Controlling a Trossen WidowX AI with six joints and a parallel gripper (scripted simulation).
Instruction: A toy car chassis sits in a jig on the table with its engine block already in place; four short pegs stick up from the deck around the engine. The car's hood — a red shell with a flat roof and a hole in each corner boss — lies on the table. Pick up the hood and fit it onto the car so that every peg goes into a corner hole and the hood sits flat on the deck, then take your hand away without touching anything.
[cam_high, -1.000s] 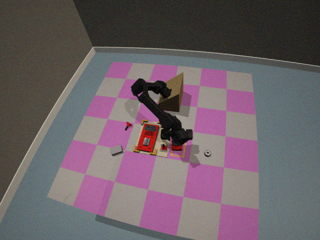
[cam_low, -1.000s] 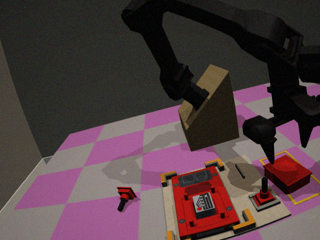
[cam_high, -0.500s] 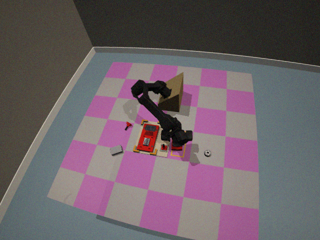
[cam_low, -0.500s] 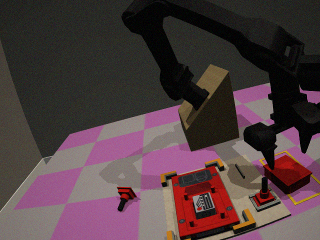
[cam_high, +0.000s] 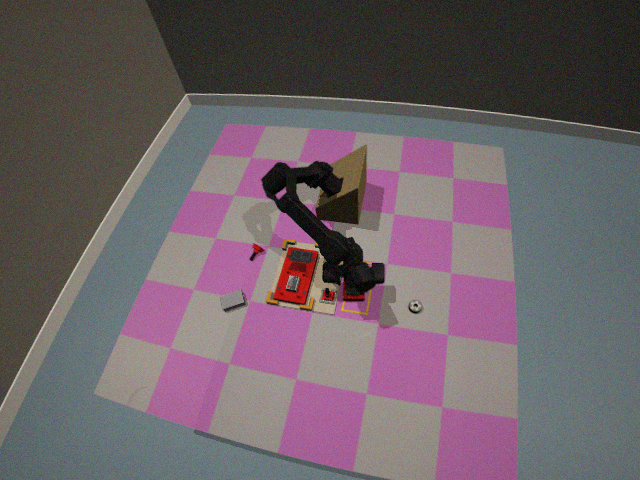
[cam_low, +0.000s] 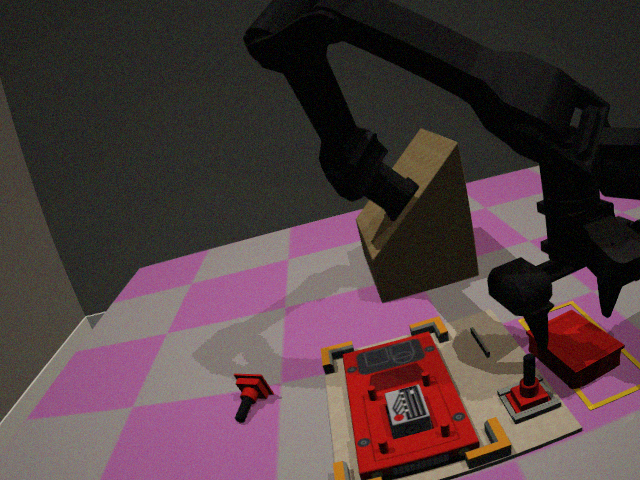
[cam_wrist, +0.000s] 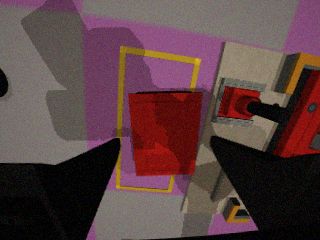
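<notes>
My gripper tip is 2 cm above the red hood.
</notes>
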